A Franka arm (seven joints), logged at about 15 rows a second.
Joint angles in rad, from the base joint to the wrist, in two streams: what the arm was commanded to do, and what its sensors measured. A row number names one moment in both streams.
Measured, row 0: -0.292 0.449 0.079 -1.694 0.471 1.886 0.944
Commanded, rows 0 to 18: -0.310 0.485 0.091 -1.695 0.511 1.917 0.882; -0.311 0.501 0.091 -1.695 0.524 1.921 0.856; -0.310 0.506 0.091 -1.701 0.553 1.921 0.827; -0.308 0.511 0.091 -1.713 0.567 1.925 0.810; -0.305 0.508 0.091 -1.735 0.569 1.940 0.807; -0.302 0.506 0.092 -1.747 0.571 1.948 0.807; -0.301 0.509 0.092 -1.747 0.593 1.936 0.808; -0.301 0.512 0.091 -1.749 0.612 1.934 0.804; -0.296 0.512 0.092 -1.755 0.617 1.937 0.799; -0.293 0.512 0.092 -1.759 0.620 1.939 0.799; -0.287 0.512 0.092 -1.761 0.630 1.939 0.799; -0.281 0.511 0.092 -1.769 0.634 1.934 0.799; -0.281 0.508 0.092 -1.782 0.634 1.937 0.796; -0.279 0.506 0.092 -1.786 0.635 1.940 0.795; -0.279 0.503 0.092 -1.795 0.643 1.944 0.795; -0.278 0.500 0.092 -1.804 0.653 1.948 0.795; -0.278 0.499 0.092 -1.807 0.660 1.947 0.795; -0.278 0.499 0.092 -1.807 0.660 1.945 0.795; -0.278 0.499 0.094 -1.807 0.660 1.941 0.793
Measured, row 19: -0.274 0.519 0.088 -1.774 0.627 1.921 0.831
